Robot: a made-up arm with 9 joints. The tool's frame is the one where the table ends. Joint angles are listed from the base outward.
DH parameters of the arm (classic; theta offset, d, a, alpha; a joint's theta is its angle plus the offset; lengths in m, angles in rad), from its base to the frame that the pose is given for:
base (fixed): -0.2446 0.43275 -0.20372 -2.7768
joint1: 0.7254 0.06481 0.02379 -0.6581
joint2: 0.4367 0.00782 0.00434 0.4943
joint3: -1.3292 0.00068 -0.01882 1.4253
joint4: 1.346 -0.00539 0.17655 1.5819
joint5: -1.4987 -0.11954 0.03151 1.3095
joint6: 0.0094 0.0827 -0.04 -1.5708
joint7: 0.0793 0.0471 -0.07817 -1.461
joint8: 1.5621 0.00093 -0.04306 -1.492
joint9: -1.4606 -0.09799 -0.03 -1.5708
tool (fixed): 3.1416 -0.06 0 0
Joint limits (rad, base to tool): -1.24..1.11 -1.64..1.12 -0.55..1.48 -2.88..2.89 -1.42..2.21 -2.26..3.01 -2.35..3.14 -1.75..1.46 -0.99..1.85
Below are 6 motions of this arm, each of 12 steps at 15 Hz.
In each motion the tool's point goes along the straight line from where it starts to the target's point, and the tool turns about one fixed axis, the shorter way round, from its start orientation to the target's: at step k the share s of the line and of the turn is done. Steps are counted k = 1, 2, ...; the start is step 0. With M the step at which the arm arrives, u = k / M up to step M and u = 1 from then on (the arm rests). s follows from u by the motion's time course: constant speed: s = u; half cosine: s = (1 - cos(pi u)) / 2; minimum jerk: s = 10 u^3 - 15 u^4 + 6 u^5.
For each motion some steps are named. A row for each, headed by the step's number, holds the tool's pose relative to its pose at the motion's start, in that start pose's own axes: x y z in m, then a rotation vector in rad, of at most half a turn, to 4 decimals.
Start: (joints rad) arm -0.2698 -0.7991 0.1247 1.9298 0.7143 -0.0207 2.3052 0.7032 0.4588
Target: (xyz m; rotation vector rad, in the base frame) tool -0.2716 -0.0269 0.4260 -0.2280 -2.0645 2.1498
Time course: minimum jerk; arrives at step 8
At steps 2, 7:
2: -0.0016 -0.0025 0.0000 -0.0486 0.0670 -0.0255
7: -0.0149 -0.0236 -0.0003 -0.4619 0.6371 -0.2424

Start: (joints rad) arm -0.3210 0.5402 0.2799 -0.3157 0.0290 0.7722 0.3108 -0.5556 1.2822
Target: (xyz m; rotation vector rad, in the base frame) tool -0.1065 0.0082 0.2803 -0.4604 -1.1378 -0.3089
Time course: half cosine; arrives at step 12
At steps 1, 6, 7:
1: -0.0015 -0.0013 0.0014 -0.0157 -0.0043 -0.0169
6: -0.0436 -0.0378 0.0407 -0.4596 -0.1252 -0.4952
7: -0.0548 -0.0476 0.0513 -0.5786 -0.1576 -0.6234

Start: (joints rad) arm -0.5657 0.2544 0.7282 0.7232 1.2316 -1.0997 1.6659 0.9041 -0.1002
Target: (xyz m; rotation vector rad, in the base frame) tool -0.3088 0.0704 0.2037 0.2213 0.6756 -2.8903
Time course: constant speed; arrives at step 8
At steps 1, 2, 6, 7, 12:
1: -0.0036 -0.0009 0.0054 0.0233 -0.0205 0.0429
2: -0.0072 -0.0017 0.0109 0.0465 -0.0410 0.0857
6: -0.0216 -0.0052 0.0326 0.1395 -0.1230 0.2572
7: -0.0252 -0.0061 0.0380 0.1628 -0.1435 0.3001
12: -0.0288 -0.0070 0.0434 0.1860 -0.1640 0.3430

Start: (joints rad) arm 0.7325 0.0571 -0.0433 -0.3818 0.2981 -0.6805 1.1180 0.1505 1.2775
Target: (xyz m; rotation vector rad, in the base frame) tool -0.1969 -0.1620 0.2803 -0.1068 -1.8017 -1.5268
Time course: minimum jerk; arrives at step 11
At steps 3, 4, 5, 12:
3: 0.0118 0.0120 0.0034 -0.0113 -0.1475 0.0694
4: 0.0236 0.0239 0.0068 -0.0226 -0.2937 0.1383
5: 0.0381 0.0386 0.0110 -0.0366 -0.4751 0.2236
12: 0.0918 0.0930 0.0265 -0.0880 -1.1440 0.5385

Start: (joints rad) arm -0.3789 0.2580 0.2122 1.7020 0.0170 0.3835 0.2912 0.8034 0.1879
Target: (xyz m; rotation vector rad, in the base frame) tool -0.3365 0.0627 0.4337 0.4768 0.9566 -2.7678
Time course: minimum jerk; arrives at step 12
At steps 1, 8, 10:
1: -0.0002 -0.0001 0.0003 0.0033 0.0069 -0.0093
8: -0.0358 -0.0083 0.0456 0.5131 1.0648 -1.4443
10: -0.0437 -0.0102 0.0556 0.6264 1.2998 -1.7630

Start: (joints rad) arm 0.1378 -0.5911 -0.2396 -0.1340 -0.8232 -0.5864 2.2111 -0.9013 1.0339
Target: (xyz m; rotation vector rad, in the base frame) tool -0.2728 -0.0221 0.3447 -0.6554 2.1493 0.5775
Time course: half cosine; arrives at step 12
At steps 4, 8, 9, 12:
4: 0.0037 0.0316 0.0266 0.0355 -0.4295 0.2245
8: 0.0110 0.0949 0.0798 0.1064 -1.2885 0.6734
9: 0.0126 0.1080 0.0908 0.1211 -1.4665 0.7664
12: 0.0147 0.1266 0.1064 0.1418 -1.7181 0.8979

